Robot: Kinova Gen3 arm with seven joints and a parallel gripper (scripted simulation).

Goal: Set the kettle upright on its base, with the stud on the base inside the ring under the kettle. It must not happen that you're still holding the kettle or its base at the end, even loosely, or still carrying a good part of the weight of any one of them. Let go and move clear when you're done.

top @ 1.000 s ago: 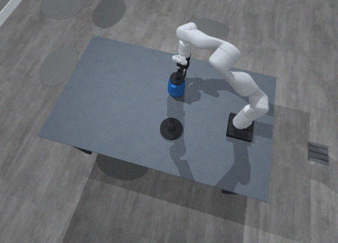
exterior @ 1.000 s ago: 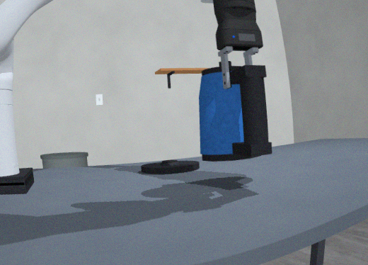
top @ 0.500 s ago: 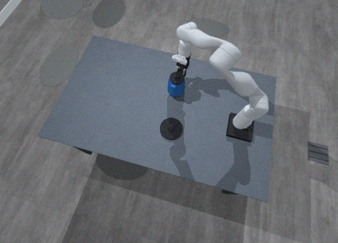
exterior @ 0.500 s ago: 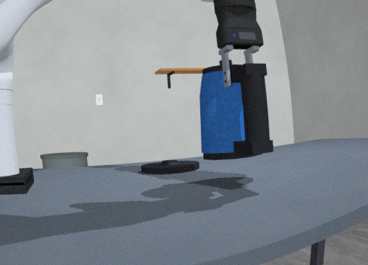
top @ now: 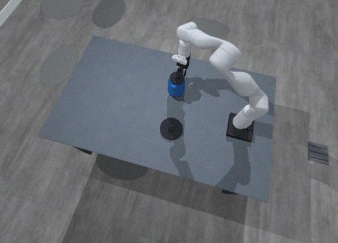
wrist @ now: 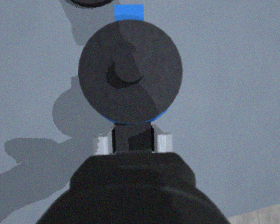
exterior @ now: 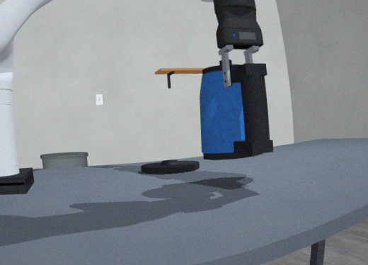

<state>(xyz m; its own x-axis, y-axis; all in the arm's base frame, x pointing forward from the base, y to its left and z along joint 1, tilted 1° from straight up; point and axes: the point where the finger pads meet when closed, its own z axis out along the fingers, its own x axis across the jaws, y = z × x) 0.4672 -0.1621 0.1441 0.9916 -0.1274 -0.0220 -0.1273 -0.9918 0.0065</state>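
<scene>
The blue kettle is 50 mm below my hand and 30 mm to the left of it. The rest, counted from my hand: round black base (330 mm to the left, 170 mm below, 40 mm behind).
</scene>
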